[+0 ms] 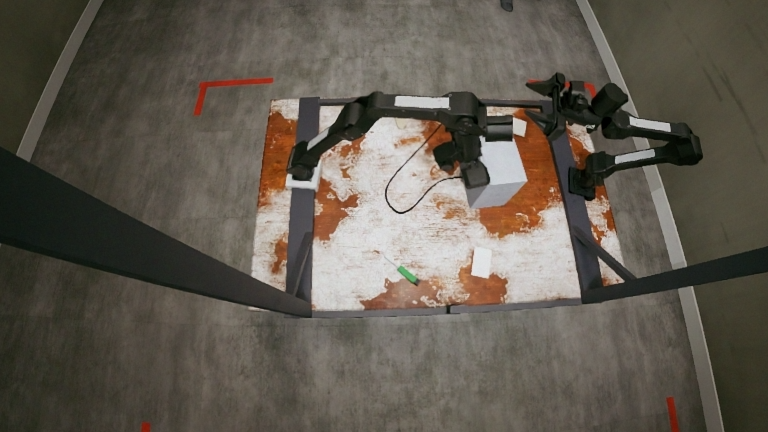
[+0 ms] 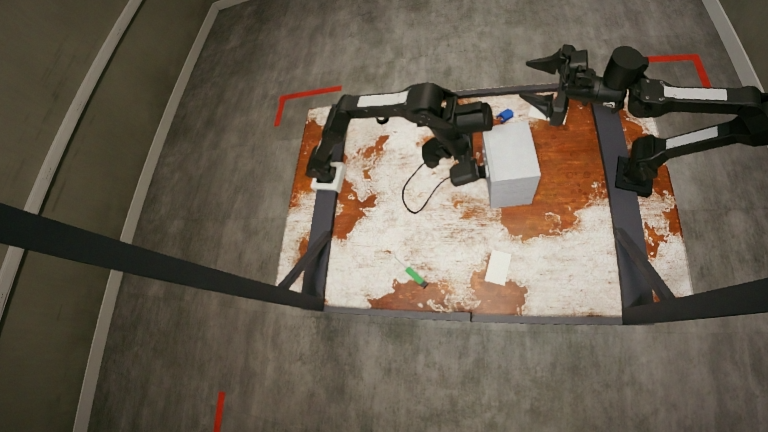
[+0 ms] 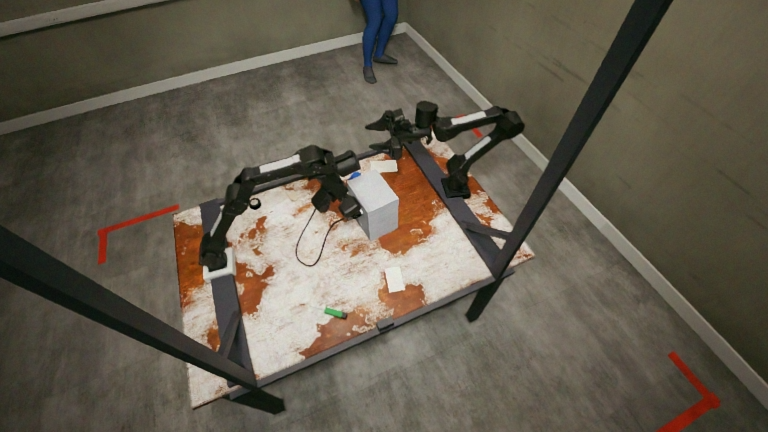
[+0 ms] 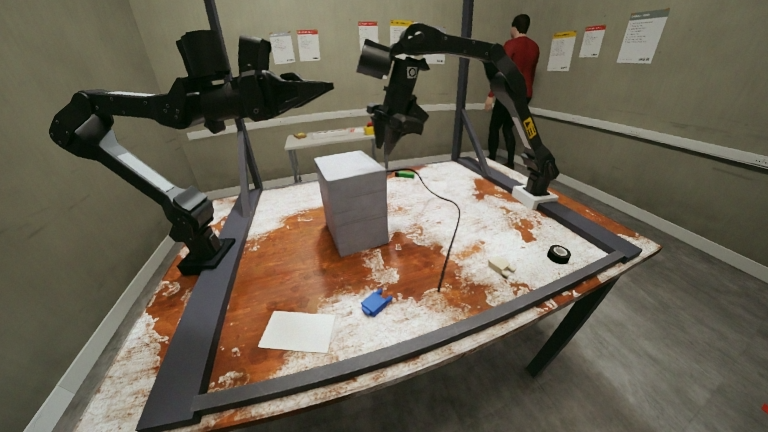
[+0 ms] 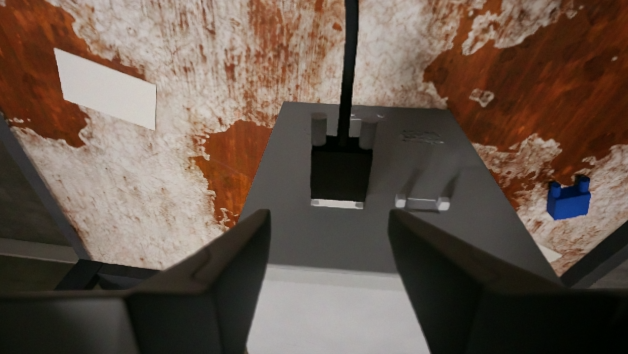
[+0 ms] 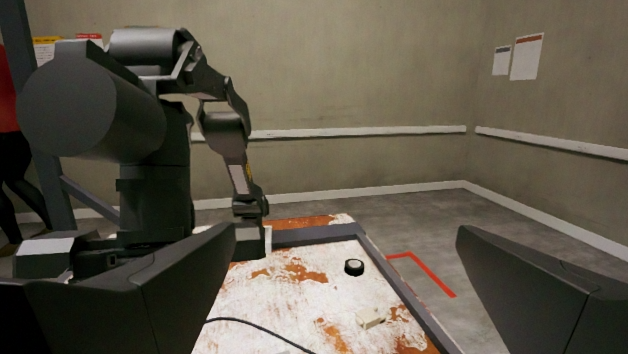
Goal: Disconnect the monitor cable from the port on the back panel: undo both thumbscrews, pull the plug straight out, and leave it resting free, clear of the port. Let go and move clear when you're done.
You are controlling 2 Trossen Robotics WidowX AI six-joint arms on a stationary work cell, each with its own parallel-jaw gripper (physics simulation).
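Where they show: left gripper, between the fingertips: [image 1: 470, 169] [image 2: 472, 165] [image 4: 382, 151] [image 5: 329, 220]; right gripper, between the fingertips: [image 1: 525, 97] [image 2: 522, 78] [image 3: 366, 136] [image 4: 329, 86] [image 6: 345, 234]; left arm's base, origin of its link: [image 1: 303, 172] [image 2: 326, 174] [image 3: 217, 262] [image 4: 535, 191]; right arm's base, origin of its link: [image 1: 582, 182] [image 2: 635, 174] [image 3: 455, 186] [image 4: 206, 251].
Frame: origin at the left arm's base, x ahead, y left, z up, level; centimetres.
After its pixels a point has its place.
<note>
The black plug [image 5: 341, 175] @[x 50.9, y -1.5, z 11.0 cm] with two grey thumbscrews [image 5: 318, 130] @[x 48.9, y -3.3, z 10.6 cm] [image 5: 368, 134] @[x 48.4, y -0.9, z 10.6 cm] sits at the port on the dark back panel [image 5: 325, 240] @[x 53.6, y -1.6, z 13.4 cm] of the grey box [image 1: 502, 161] @[x 59.3, y 1.6, z 15.3 cm] [image 2: 512, 153] @[x 59.3, y 1.8, z 15.3 cm] [image 3: 375, 201] @[x 58.4, y -2.6, z 15.3 cm] [image 4: 354, 204] @[x 58.3, y 10.8, z 9.1 cm]. A light metal strip shows at the plug's panel end. The black cable [image 5: 350, 60] @[x 45.3, y -2.8, z 10.5 cm] [image 1: 386, 190] @[x 27.2, y -2.7, z -2.8 cm] [image 2: 403, 190] @[x 27.2, y -2.8, z -2.8 cm] [image 3: 296, 247] @[x 27.6, y -0.6, z -2.7 cm] [image 4: 459, 214] @[x 29.1, y 2.6, z -2.7 cm] runs from the plug and loops on the table. My left gripper [image 5: 329, 220] @[x 49.7, y -2.3, z 15.6 cm] is partly open and empty, its fingertips at the panel side of the plug without touching it. My right gripper [image 6: 345, 234] @[x 60.3, y 11.8, z 31.3 cm] [image 2: 523, 80] @[x 60.3, y 11.8, z 31.3 cm] [image 1: 527, 99] @[x 60.3, y 11.8, z 31.3 cm] is wide open and empty, raised near the back right.
A second connector [image 5: 422, 203] @[x 52.4, y 4.1, z 10.0 cm] with two posts is on the panel beside the plug. A blue connector [image 4: 375, 302] @[x 57.4, y 27.0, z -1.8 cm] [image 5: 568, 201] @[x 56.9, y 25.7, z -1.8 cm], a beige adapter [image 4: 500, 265] @[x 30.8, y 24.5, z -1.8 cm] [image 6: 370, 317] @[x 31.0, y 23.8, z -1.8 cm], a black tape roll [image 4: 559, 254] @[x 15.7, y 25.7, z -1.5 cm] [image 6: 354, 267] @[x 16.3, y 24.5, z -1.3 cm], white cards [image 4: 298, 331] [image 1: 481, 262] and a green screwdriver [image 1: 408, 275] @[x 35.8, y -29.7, z -1.6 cm] [image 3: 335, 312] @[x 36.1, y -29.7, z -1.6 cm] lie on the table.
</note>
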